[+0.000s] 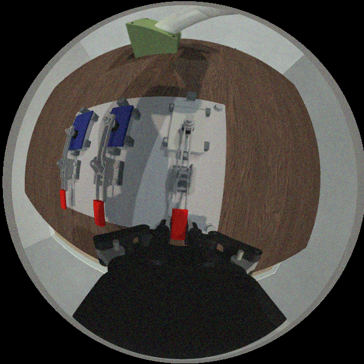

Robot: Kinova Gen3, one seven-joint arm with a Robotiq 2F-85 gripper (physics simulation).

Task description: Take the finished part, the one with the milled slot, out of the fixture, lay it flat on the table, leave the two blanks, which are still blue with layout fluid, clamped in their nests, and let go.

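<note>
The finished part (177, 117), a pale plate, lies in the right nest between small grey blocks. The clamp tip (188, 125) is over it; I cannot tell if they touch. Its slot cannot be made out. My gripper (178, 223) is shut on the red handle (179, 220) of that right clamp, at the near end of the fixture. Two blue blanks (85, 123) (124, 119) sit in the left and middle nests, with clamp arms reaching over them. The fixture base (214, 165) is a pale plate on the brown table (270, 150).
The left red handle (63, 199) and middle red handle (99, 213) stand left of my gripper. A green block (155, 41) stands at the far edge of the table, with a pale rounded shape (190, 19) beside it. Brown table surface lies right of the fixture.
</note>
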